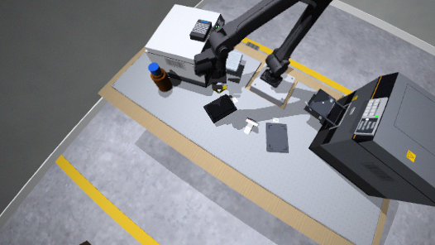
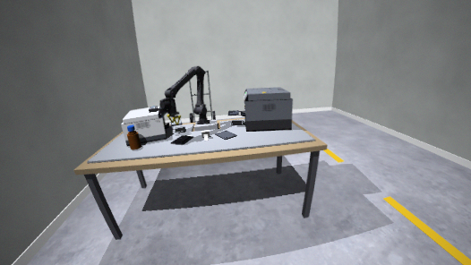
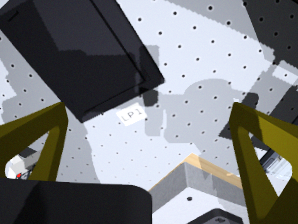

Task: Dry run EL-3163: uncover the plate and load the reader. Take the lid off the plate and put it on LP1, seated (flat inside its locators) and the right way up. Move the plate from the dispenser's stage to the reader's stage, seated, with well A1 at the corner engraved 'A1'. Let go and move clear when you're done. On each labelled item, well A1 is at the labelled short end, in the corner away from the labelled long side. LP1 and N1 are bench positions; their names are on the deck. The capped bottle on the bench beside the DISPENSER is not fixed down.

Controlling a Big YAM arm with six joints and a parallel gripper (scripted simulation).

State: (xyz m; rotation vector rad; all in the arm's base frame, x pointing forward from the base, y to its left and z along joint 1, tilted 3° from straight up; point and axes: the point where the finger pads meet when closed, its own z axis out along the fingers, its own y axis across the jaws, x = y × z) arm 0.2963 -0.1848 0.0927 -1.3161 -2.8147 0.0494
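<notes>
My hand is 210 mm past the white well plate, 60 mm to the left of it and 50 mm above it. Also, from my hand: black bench pad 130 mm below, 50 mm to the left, 50 mm ahead; then brown capped bottle 310 mm to the right, 150 mm ahead, 30 mm below; then glossy lid 120 mm below, 50 mm to the left, 50 mm ahead.
</notes>
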